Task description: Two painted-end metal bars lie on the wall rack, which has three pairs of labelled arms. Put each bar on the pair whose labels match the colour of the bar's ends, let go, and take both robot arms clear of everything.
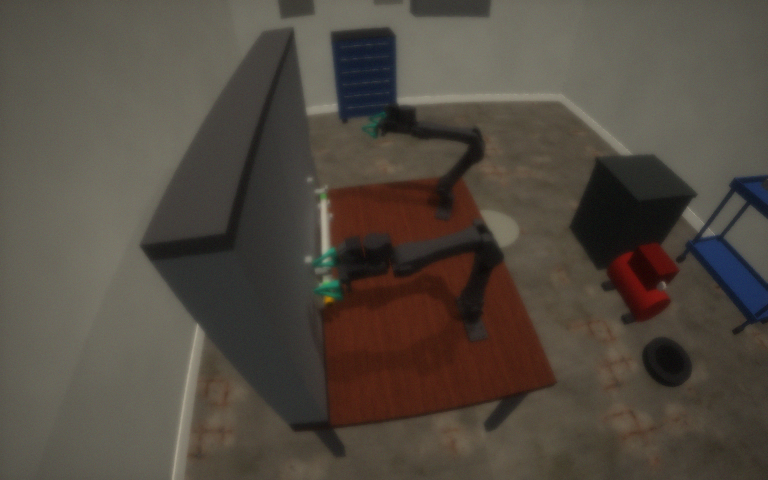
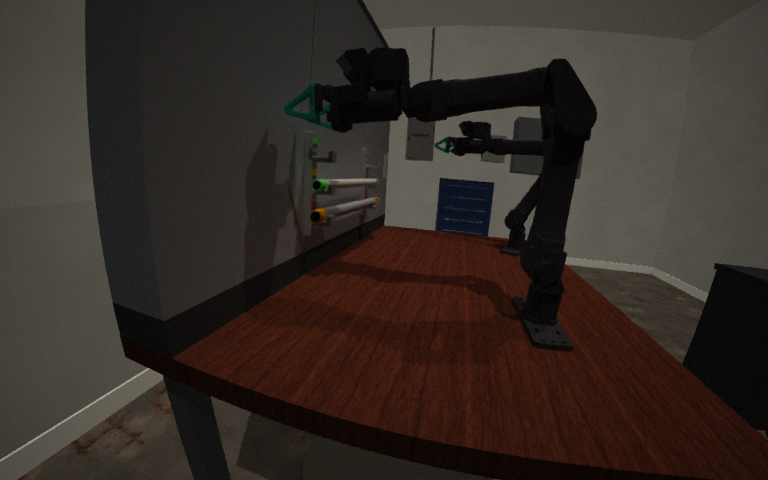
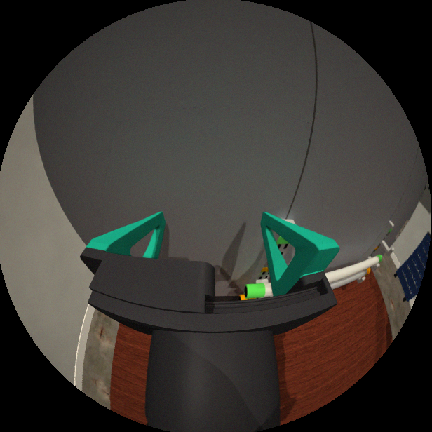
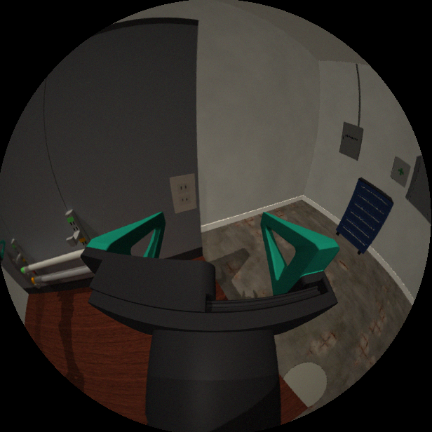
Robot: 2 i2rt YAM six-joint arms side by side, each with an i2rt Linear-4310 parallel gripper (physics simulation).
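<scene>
The wall rack has green labels at the top, orange in the middle and red at the bottom. The white bar with green ends lies on the middle, orange-labelled arms. The grey bar with orange ends lies on the lowest, red-labelled arms. The top arms hold no bar. My left gripper is open and empty, close to the wall panel, above the rack's near end. My right gripper is open and empty, away from the bars.
The grey wall panel stands along the edge of the wooden table. A socket plate is on the panel near its far edge. A blue drawer cabinet stands beyond the table.
</scene>
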